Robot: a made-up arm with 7 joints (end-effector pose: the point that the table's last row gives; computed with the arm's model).
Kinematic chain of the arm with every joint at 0, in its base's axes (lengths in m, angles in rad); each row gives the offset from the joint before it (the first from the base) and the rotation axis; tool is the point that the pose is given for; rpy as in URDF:
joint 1: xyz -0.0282 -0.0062 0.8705 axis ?
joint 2: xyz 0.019 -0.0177 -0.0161 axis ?
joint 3: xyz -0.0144 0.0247 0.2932 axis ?
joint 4: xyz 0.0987 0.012 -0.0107 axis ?
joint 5: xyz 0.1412 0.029 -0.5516 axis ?
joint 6: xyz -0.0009 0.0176 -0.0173 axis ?
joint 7: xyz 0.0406 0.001 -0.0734 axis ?
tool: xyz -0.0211 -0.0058 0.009 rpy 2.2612 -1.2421 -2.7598
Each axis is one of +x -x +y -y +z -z.
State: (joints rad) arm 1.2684 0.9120 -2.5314 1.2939 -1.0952 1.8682 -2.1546
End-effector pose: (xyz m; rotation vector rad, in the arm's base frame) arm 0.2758 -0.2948 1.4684 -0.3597 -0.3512 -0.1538
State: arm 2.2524 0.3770 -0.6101 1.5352 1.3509 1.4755 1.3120
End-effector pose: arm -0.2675 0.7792 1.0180 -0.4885 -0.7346 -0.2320
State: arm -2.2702 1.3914 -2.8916 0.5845 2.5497 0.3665 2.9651
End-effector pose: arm 0.0420 0.2835 1.3747 -1.4129 1.5749 -0.1958
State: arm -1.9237 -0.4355 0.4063 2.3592 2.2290 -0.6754 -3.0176
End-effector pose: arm 0.0830 -0.1091 1.7194 1.9462 1.5285 -1.0862
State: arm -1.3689 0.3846 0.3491 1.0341 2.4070 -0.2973 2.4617
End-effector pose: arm 0.3067 -0.5889 0.6755 -0.2694 -1.9860 0.0189
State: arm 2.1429 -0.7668 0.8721 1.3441 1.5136 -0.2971 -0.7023
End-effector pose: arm -0.5911 -0.1834 1.3796 2.3013 -0.0051 -1.0734
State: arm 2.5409 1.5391 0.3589 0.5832 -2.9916 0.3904 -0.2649
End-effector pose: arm -0.0525 -0.2783 0.3409 -0.8040 -2.3072 -0.4274
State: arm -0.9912 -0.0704 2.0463 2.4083 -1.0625 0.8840 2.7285
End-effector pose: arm 0.1354 0.4628 1.6734 -0.2920 0.8330 2.9272
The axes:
joint 1: +z
joint 2: +y
joint 3: +z
joint 4: -y
joint 5: -z
joint 6: +y
joint 7: -z

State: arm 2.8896 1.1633 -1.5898 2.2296 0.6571 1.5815 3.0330
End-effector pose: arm -0.6128 0.6881 1.0805 -0.7791 -1.4017 -1.9647
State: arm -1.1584 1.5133 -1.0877 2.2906 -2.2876 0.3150 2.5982
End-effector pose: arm -0.1025 -0.9262 0.6333 -2.0149 -2.0887 0.4888
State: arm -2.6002 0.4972 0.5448 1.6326 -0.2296 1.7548 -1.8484
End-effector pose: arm -0.4337 -0.7064 0.9233 0.0180 -1.7981 -1.1678
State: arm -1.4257 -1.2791 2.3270 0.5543 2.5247 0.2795 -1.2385
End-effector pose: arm 0.3596 -0.0412 0.4050 -0.4973 -2.4227 -0.2560
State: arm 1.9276 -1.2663 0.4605 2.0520 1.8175 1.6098 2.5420
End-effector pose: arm -0.1567 -0.6452 1.5001 0.4404 -0.5691 0.5116
